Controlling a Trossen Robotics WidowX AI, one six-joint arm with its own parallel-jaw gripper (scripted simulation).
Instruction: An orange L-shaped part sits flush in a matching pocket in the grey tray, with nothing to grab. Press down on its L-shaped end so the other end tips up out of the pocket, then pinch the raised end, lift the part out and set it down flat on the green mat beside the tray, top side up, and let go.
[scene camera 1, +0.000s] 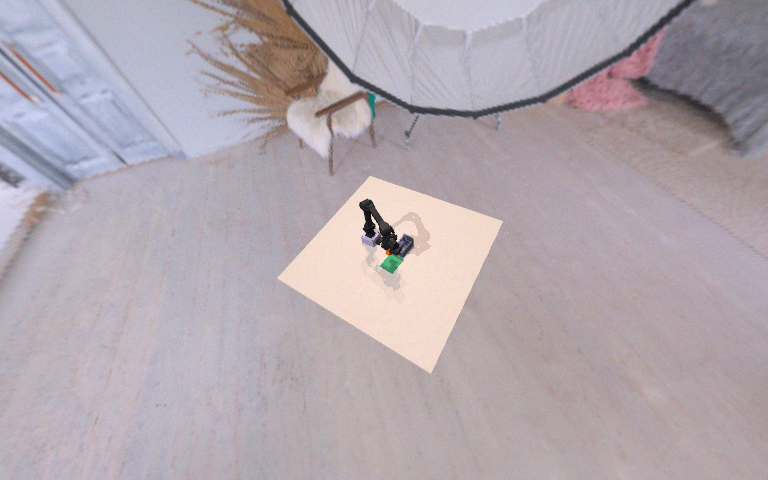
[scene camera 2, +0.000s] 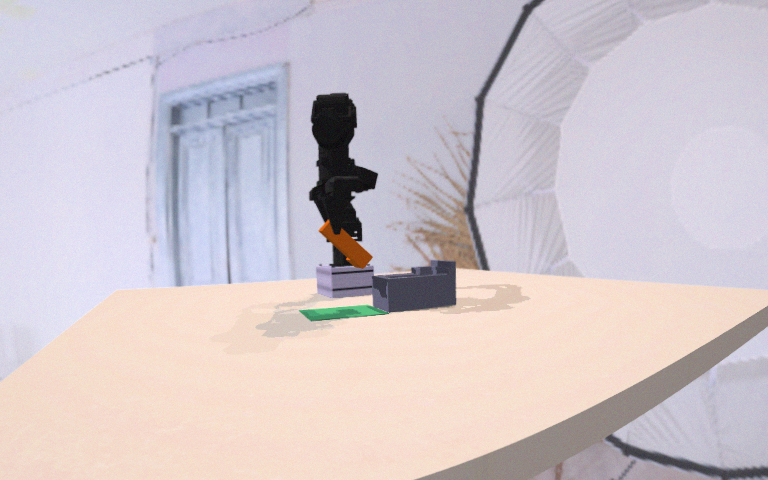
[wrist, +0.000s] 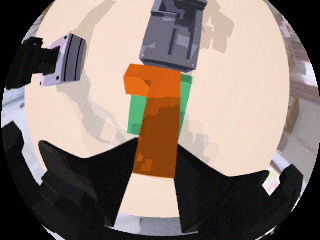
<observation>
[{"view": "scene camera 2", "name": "my gripper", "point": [334, 234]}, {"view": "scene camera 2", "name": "orange L-shaped part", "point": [357, 256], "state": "held by my gripper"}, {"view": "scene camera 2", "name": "green mat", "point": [317, 314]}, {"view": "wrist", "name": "my gripper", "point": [156, 145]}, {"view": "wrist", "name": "orange L-shaped part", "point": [155, 155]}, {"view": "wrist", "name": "green mat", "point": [136, 106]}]
</observation>
